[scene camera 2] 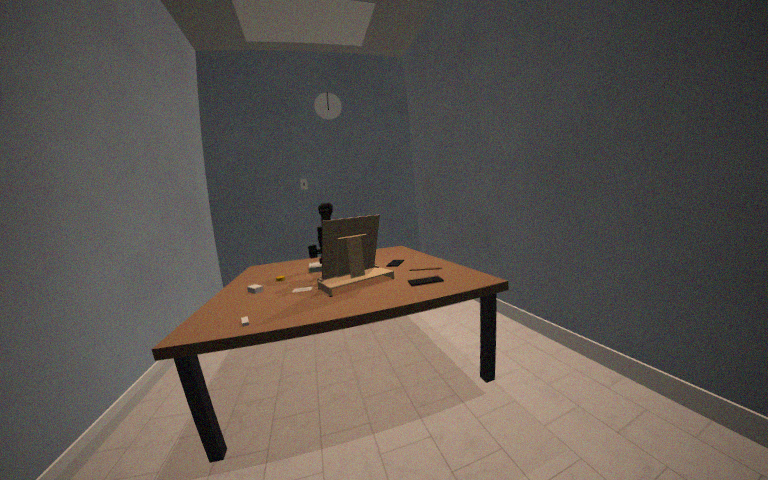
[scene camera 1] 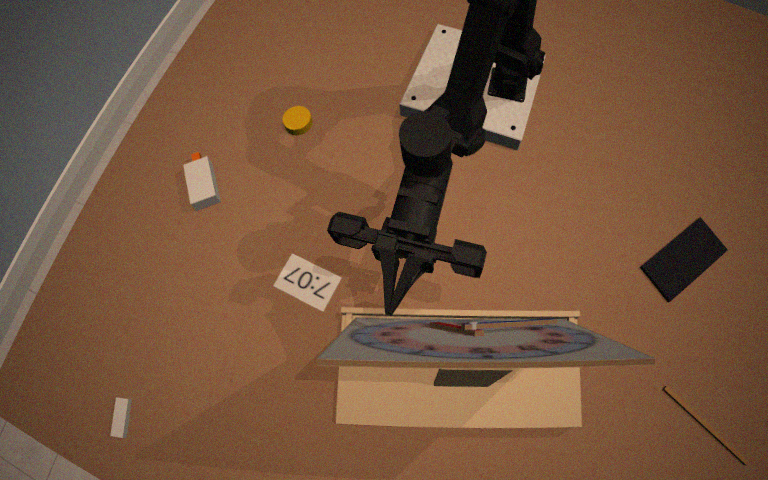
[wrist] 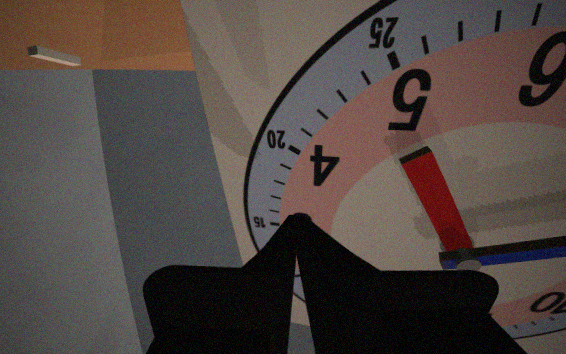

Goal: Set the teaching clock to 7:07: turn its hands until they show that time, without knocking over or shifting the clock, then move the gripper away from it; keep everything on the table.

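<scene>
The teaching clock stands upright on its wooden base, face toward the arm. In the wrist view its numerals appear upside down. The short red hand points close to the 5. The long blue hand points away from the 15 side, roughly toward the 9 side; its tip is cut off in the wrist view. My gripper is shut and empty, its tips in front of the 3 side of the dial. Contact with the face cannot be told; the 3 is hidden behind the fingers.
A 7:07 card lies beside the clock. A yellow disc, a white box and a small white block lie left; a black slab and a thin stick lie right. A dark keyboard-like slab shows too.
</scene>
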